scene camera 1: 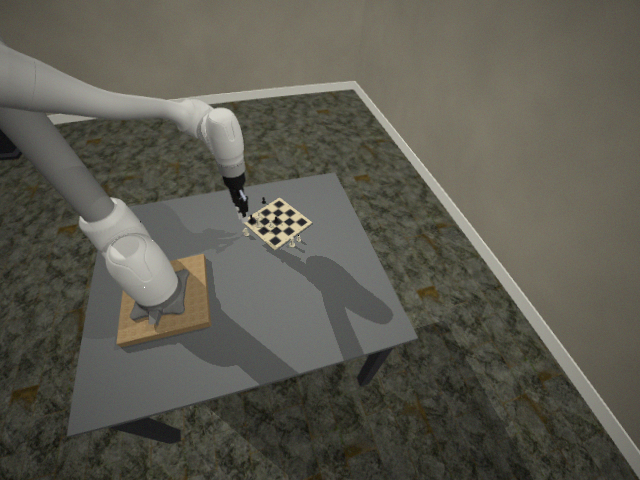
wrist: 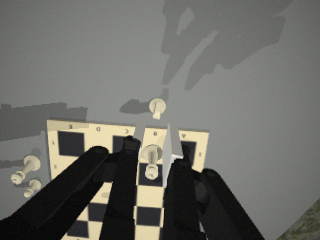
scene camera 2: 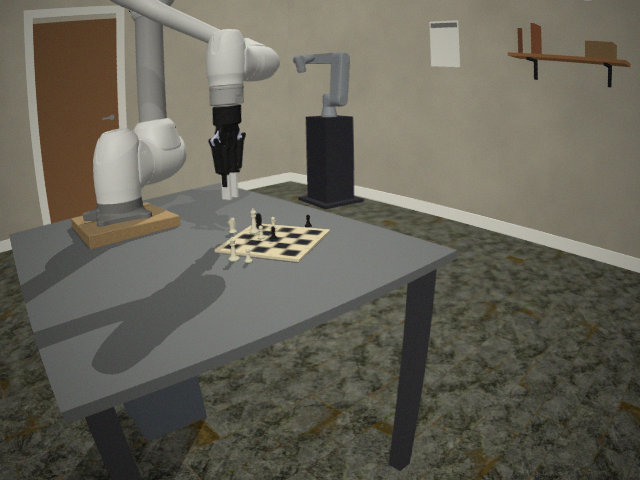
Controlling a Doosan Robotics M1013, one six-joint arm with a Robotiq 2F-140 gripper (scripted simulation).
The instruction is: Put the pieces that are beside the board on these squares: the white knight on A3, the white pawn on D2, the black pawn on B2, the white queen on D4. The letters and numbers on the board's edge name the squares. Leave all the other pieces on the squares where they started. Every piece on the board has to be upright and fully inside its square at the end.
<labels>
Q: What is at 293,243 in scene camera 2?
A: A chessboard.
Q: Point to a chessboard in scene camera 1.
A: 290,222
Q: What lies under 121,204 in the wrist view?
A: My gripper.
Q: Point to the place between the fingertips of my gripper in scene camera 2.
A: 230,197
</labels>
